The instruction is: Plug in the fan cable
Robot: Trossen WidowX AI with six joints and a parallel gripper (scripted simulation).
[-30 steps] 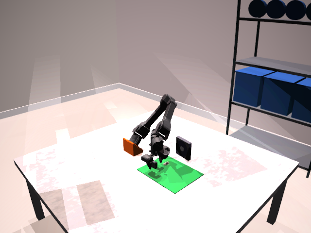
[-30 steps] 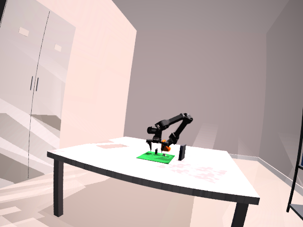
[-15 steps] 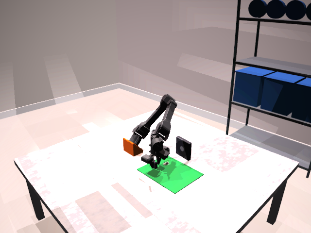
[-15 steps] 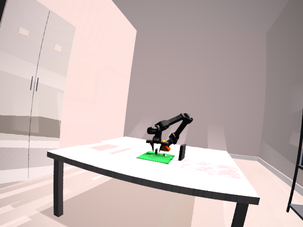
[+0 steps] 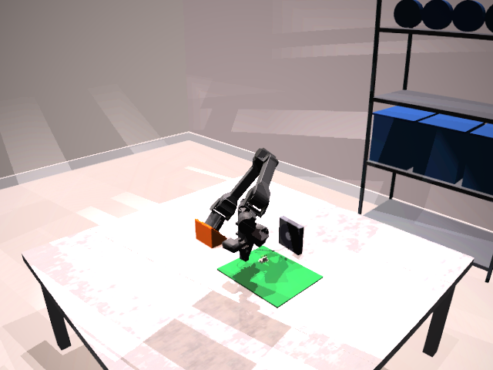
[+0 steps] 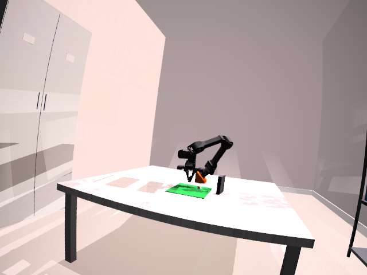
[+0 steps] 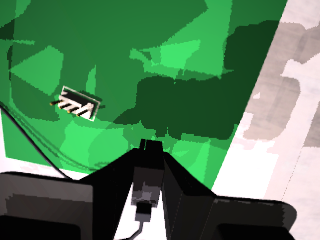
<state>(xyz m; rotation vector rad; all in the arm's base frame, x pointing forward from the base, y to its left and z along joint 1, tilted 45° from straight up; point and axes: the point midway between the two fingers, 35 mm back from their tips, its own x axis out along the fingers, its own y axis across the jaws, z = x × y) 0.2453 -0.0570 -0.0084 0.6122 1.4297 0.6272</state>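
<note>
My gripper tip is now 90 mm short of the green board, 30 mm to the right of it and 60 mm above it. Also, from my gripper tip: black fan: 30 mm ahead, 210 mm to the left, 10 mm above; then black fan plug: 10 mm behind, 10 mm above.
</note>
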